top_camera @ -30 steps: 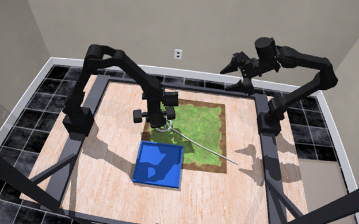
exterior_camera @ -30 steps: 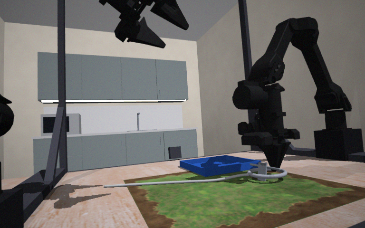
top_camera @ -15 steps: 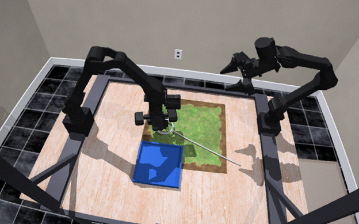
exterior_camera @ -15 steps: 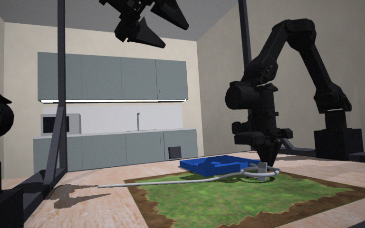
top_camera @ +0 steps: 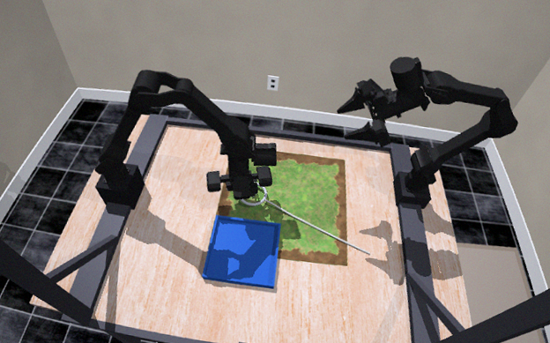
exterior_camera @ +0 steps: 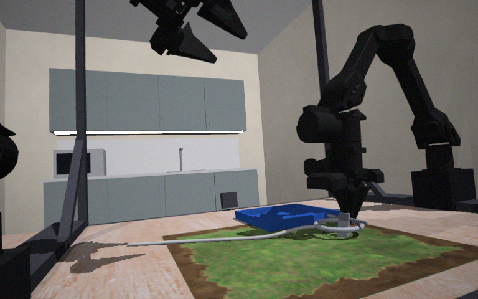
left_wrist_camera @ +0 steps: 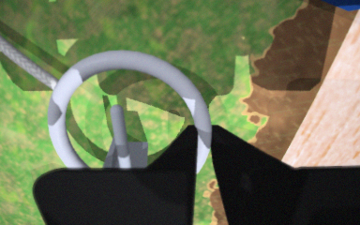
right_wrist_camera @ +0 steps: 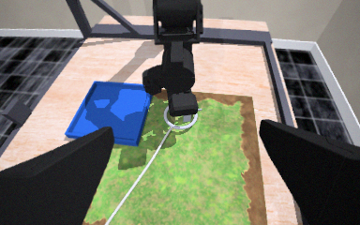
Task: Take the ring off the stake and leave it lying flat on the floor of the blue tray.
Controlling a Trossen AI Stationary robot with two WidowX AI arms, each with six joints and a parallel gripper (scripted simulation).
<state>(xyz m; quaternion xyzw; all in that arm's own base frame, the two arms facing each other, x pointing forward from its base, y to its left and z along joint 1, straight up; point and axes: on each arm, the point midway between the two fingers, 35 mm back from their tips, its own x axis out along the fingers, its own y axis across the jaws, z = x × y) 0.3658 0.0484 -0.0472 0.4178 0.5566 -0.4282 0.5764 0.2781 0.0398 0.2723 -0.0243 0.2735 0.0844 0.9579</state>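
The pale grey ring lies 40 mm to the right of my left hand and 30 mm below it. Round my left hand: green mat 140 mm to the right, 60 mm below, 10 mm behind; grey stake 40 mm to the right, 30 mm below, 20 mm ahead; blue tray 180 mm behind, 40 mm below, 10 mm to the right.
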